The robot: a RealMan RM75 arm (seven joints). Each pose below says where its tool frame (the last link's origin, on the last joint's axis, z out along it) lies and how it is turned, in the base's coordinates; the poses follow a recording.
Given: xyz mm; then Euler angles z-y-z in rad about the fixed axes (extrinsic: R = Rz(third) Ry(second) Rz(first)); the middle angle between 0 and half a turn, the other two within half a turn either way.
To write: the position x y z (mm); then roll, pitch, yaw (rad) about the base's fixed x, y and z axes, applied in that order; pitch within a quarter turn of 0, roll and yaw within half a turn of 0. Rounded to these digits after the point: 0 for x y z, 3 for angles.
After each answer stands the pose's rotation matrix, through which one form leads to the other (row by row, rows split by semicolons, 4 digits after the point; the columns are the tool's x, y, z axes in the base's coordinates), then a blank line. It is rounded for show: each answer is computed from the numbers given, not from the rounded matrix.
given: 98 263 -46 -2.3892 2.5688 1.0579
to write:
98 263 -46 -2.726 -0.407 0.219
0.8965 0.3543 0.2660; 0.1992 -0.8587 0.4722; 0.3957 -0.3704 -0.8404

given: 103 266 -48 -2.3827 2.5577 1.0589
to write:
103 266 -48 -2.715 -0.412 0.210
0.8964 0.3514 0.2700; 0.1907 -0.8559 0.4806; 0.4000 -0.3793 -0.8343

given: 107 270 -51 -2.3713 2.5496 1.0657
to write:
107 270 -51 -2.704 -0.412 0.202
0.8976 0.3485 0.2700; 0.1842 -0.8530 0.4883; 0.4005 -0.3886 -0.8298

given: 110 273 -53 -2.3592 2.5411 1.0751
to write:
110 273 -53 -2.692 -0.412 0.197
0.8985 0.3472 0.2688; 0.1794 -0.8490 0.4970; 0.4007 -0.3983 -0.8251

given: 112 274 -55 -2.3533 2.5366 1.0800
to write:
112 274 -55 -2.686 -0.413 0.195
0.8988 0.3469 0.2681; 0.1772 -0.8467 0.5016; 0.4010 -0.4033 -0.8225

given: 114 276 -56 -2.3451 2.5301 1.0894
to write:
114 276 -56 -2.677 -0.413 0.194
0.8987 0.3487 0.2658; 0.1764 -0.8426 0.5088; 0.4014 -0.4104 -0.8188

